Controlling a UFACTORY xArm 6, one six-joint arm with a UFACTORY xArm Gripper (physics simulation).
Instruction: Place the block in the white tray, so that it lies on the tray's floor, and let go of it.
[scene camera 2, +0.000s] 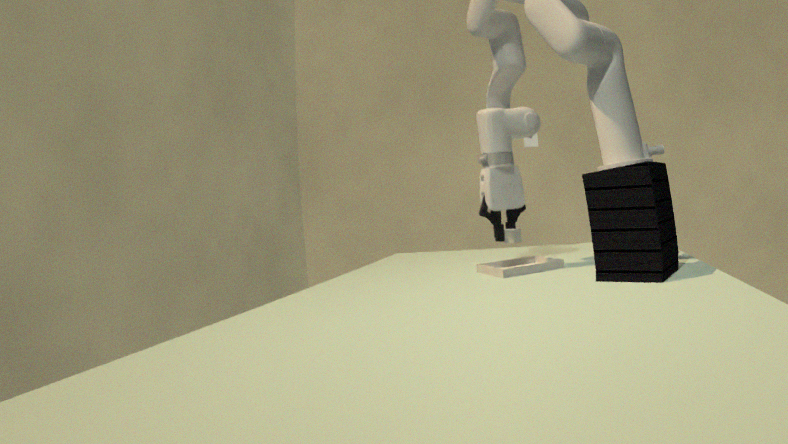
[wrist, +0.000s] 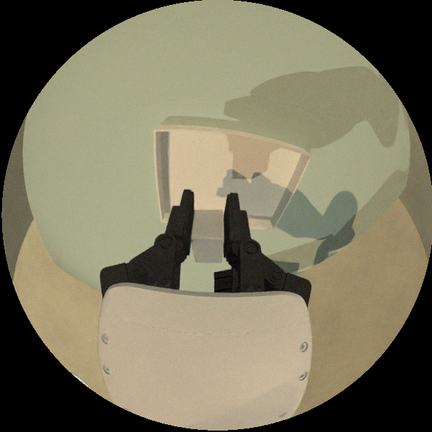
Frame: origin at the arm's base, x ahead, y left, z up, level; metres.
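Seen in the pictures: gripper, between the fingertips: (scene camera 2: 505, 240); arm's base, origin of its link: (scene camera 2: 625, 168).
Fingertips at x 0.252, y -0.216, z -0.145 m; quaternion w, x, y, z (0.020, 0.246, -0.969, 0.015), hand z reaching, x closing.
Observation:
Pixels of each thing's top centre, then the offset from my fingertips to it. Level surfaces: height alone.
- small pale grey block, centre of its top: (scene camera 2: 511, 228) dx -0.014, dy +0.023, dz +0.027 m
- white tray, centre of its top: (scene camera 2: 520, 261) dx -0.032, dy +0.007, dz -0.052 m
- pale green table, height of its surface: dz -0.072 m
A small pale grey block (scene camera 2: 512, 236) (wrist: 208, 236) is held between the black fingers of my gripper (scene camera 2: 506, 231) (wrist: 209, 204), which is shut on it. The block hangs in the air above the tray in the scene view, with a gap below it. The white tray (scene camera 2: 521, 269) (wrist: 159, 175) looks pinkish-white, is shallow and rectangular, and lies flat on the table. In the wrist view the block overlaps the tray's near edge, and the fingertips reach over the tray's floor. The fingers and block hide part of the near wall.
The black ribbed base block (scene camera 2: 625, 231) (wrist: 223, 281) under the arm stands to the right of the tray in the scene view. The pale green table (scene camera 2: 386, 341) (wrist: 110, 90) carries the tray. Shadows of the arm fall across the tray's floor and the table beside it.

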